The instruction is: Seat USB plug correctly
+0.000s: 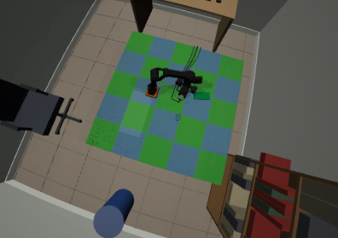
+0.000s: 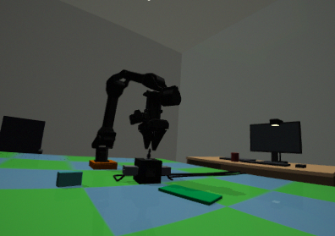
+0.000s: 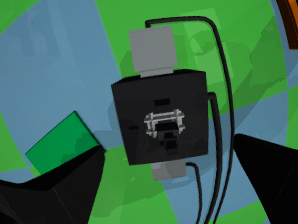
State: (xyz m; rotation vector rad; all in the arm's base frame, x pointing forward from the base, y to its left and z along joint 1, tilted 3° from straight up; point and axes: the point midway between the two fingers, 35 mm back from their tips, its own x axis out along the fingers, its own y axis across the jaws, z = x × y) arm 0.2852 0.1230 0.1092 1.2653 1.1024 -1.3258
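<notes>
The usb plug lies 20 mm below my gripper tip. The rest, counted from my gripper tip: flat green block (180 mm ahead, 110 mm below, 50 mm to the left); then teal block (250 mm to the right, 90 mm below, 40 mm ahead).
</notes>
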